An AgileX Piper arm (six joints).
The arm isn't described. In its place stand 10 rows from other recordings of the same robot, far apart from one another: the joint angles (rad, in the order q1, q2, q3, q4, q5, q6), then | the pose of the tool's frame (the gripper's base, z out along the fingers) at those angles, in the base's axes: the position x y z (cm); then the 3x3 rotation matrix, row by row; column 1 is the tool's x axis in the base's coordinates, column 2 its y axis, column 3 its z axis.
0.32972 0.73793 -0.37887 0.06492 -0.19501 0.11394 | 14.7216 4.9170 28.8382; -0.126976 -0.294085 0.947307; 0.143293 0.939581 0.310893; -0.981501 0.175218 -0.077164
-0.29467 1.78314 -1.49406 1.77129 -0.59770 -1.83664 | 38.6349 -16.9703 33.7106; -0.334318 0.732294 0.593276; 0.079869 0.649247 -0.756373; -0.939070 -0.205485 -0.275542
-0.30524 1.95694 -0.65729 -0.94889 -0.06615 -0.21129 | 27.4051 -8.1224 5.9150; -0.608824 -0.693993 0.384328; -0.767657 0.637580 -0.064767; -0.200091 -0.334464 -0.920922
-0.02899 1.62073 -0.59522 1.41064 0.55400 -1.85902 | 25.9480 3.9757 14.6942; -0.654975 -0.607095 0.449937; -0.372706 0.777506 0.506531; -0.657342 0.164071 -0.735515
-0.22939 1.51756 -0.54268 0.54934 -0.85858 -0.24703 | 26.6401 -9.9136 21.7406; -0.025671 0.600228 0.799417; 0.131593 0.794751 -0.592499; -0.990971 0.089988 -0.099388
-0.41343 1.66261 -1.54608 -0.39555 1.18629 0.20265 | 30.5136 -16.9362 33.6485; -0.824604 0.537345 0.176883; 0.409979 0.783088 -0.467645; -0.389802 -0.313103 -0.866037
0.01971 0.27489 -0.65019 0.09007 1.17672 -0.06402 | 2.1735 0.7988 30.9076; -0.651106 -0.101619 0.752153; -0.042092 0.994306 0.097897; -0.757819 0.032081 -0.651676
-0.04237 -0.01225 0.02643 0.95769 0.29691 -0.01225 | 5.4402 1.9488 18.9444; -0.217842 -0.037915 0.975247; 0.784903 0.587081 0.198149; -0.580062 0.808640 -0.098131
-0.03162 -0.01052 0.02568 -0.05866 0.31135 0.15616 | 5.4049 -0.3345 17.7098; -0.230322 0.072481 0.970411; 0.107465 0.993017 -0.048663; -0.967162 0.093077 -0.236503
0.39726 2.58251 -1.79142 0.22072 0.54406 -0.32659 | 45.2352 20.0975 0.9102; -0.805976 -0.533627 0.256213; -0.485226 0.843490 0.230391; -0.339057 0.061369 -0.938762
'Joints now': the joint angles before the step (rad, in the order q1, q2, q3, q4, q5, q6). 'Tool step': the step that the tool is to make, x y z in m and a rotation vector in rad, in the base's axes. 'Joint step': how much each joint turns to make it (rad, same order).
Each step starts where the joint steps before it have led.
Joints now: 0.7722, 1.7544, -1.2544, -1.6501, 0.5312, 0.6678
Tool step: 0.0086, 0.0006, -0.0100, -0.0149, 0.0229, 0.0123
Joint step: -0.0198, 0.0318, -0.0115, -0.0014, -0.0318, -0.0082
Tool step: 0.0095, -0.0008, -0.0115, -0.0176, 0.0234, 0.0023
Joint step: -0.0215, 0.0353, -0.0115, -0.0010, -0.0230, -0.0076
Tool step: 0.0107, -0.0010, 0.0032, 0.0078, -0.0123, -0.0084
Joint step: -0.0206, 0.0214, -0.0400, -0.0006, -0.0103, -0.0075
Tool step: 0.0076, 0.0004, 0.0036, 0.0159, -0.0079, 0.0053
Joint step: -0.0148, 0.0146, -0.0328, -0.0017, -0.0213, -0.0003
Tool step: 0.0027, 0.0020, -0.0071, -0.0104, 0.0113, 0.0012
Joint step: -0.0007, 0.0196, -0.0043, -0.0016, -0.0014, 0.0001
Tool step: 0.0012, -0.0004, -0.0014, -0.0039, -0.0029, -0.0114
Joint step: -0.0002, 0.0056, -0.0019, -0.0046, 0.0125, 0.0055
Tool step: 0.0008, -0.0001, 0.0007, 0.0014, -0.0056, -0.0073
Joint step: 0.0001, 0.0020, -0.0039, -0.0043, 0.0080, 0.0057
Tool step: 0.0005, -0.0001, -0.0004, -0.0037, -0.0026, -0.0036
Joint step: 0.0000, 0.0023, -0.0011, -0.0031, 0.0053, 0.0006
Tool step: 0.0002, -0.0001, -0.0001, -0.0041, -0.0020, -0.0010
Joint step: 0.0000, 0.0008, -0.0004, -0.0018, 0.0027, -0.0020
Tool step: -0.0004, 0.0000, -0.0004, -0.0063, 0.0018, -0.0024
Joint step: 0.0015, 0.0000, 0.0006, 0.0086, 0.0046, -0.0116
